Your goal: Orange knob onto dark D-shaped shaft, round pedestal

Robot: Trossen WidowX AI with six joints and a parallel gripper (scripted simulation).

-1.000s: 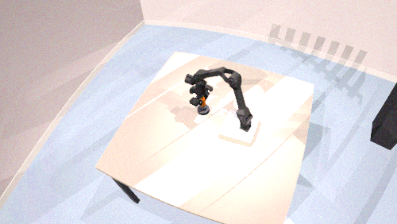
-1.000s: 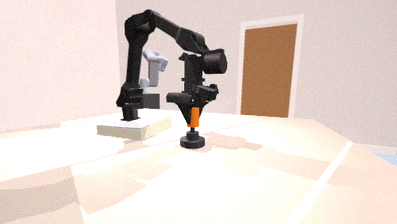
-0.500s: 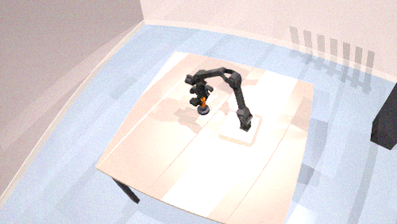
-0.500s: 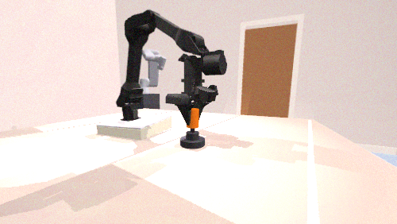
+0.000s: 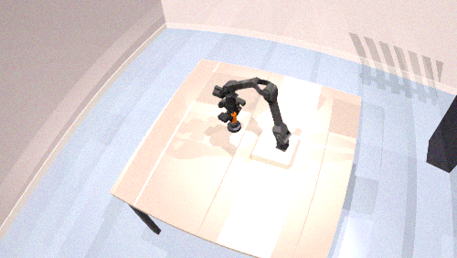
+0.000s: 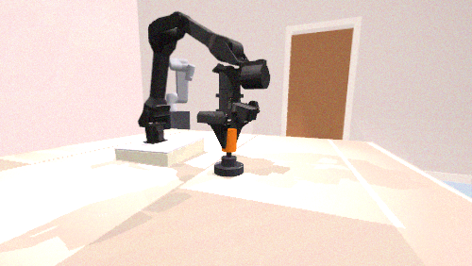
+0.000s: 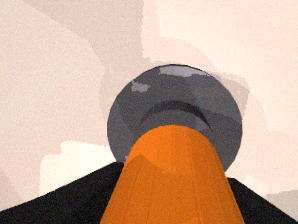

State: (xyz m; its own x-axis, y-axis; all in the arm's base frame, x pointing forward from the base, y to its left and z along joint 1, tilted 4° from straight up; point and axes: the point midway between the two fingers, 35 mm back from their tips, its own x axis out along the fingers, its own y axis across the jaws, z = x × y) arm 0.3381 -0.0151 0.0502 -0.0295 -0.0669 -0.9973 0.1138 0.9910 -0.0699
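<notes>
The orange knob is 2 cm above my gripper tip. Also, from my gripper tip: pedestal: 4 cm below.
</notes>
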